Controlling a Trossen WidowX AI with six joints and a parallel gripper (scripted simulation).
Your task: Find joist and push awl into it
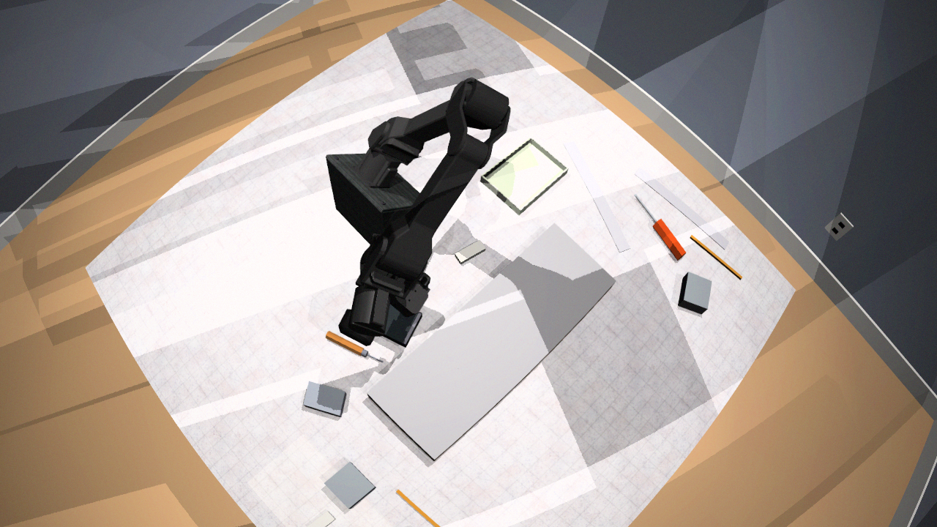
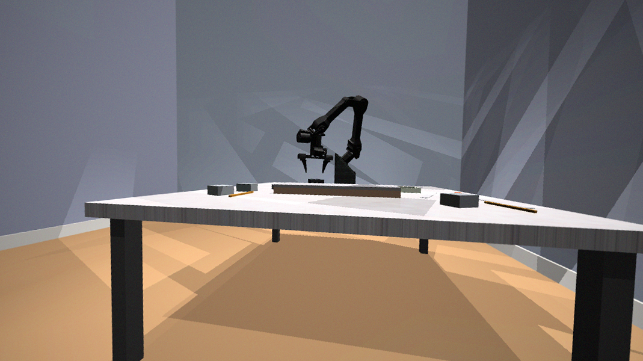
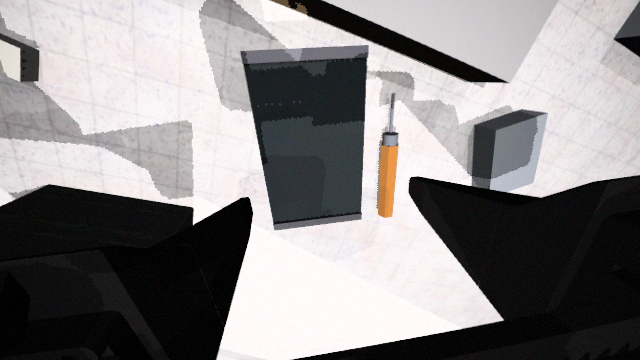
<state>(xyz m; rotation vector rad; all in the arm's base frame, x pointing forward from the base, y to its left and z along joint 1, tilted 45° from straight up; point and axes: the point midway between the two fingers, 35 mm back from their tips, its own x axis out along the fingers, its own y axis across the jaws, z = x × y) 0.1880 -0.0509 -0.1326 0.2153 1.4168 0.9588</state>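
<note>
My gripper tip is 80 mm above the stud finder. The rest, counted from my gripper tip: pale green tray: 450 mm to the left, 80 mm below, 70 mm behind; awl: 80 mm below, 70 mm to the right, 20 mm ahead.
</note>
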